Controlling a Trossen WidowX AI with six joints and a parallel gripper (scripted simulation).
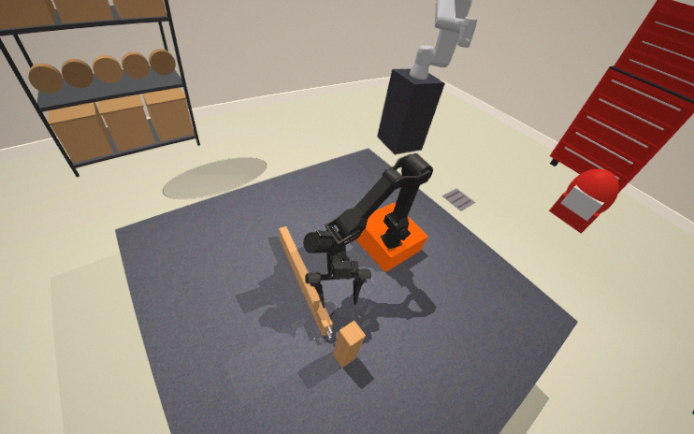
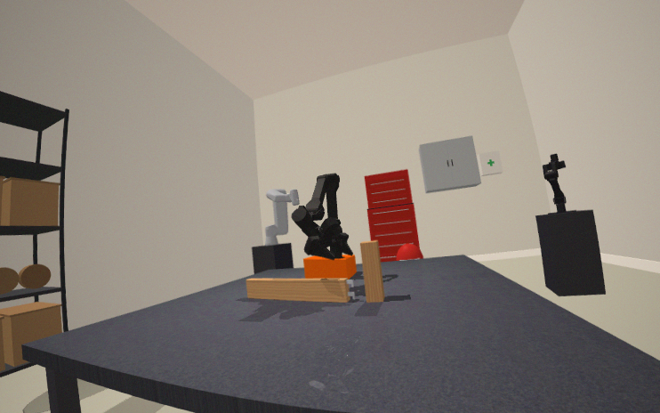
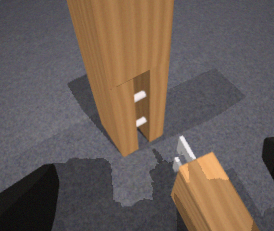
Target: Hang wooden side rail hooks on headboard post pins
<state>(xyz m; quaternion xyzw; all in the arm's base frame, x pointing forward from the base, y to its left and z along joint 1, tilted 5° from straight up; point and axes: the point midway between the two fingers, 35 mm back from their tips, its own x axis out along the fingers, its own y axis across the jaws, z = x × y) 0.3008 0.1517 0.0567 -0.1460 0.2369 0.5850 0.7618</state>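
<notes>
Right now my gripper tip is 20 mm short of the upright headboard post, 100 mm to the right of it and 50 mm above it.
</notes>
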